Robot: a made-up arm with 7 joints.
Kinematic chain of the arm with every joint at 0, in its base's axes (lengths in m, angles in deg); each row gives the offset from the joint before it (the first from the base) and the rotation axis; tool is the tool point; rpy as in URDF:
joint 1: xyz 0 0 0.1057 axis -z
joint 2: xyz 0 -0.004 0.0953 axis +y
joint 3: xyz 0 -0.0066 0.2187 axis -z
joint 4: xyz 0 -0.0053 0.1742 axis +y
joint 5: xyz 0 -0.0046 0.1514 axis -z
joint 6: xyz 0 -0.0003 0.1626 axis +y
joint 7: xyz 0 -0.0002 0.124 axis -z
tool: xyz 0 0 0 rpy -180 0 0
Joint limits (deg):
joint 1: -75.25..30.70
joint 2: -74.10..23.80
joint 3: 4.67..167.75
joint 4: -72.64..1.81
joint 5: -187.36..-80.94
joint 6: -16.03..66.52
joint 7: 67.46..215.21
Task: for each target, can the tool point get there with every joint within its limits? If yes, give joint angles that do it. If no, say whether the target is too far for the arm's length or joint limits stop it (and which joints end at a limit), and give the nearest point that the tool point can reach.
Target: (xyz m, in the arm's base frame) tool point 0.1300 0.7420 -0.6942
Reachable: no: too far | nearest point -0.3085 0.4599 0.0059 | short by 0.873 m
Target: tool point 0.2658 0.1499 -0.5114
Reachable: no: joint limits stop it (at a limit: joint 1, joint 2, joint 4, joint 6) | nearest point -0.3363 0.3615 -0.0283 | short by 0.800 m
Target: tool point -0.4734 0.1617 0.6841
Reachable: yes | joints -13.11 -59.44 115.78 -48.00 -131.76 49.20 191.65
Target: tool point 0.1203 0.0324 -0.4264
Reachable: no: joint limits stop it (at a limit: joint 1, joint 2, joint 3, joint 4, joint 5, joint 6) | nearest point -0.1196 -0.4680 -0.0578 | short by 0.666 m
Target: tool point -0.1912 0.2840 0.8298
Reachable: yes | joints 1.10 -3.17 50.33 -47.38 -120.01 41.38 195.13
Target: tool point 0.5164 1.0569 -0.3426
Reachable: no: too far | nearest point 0.2392 0.4896 0.4327 | short by 1.000 m
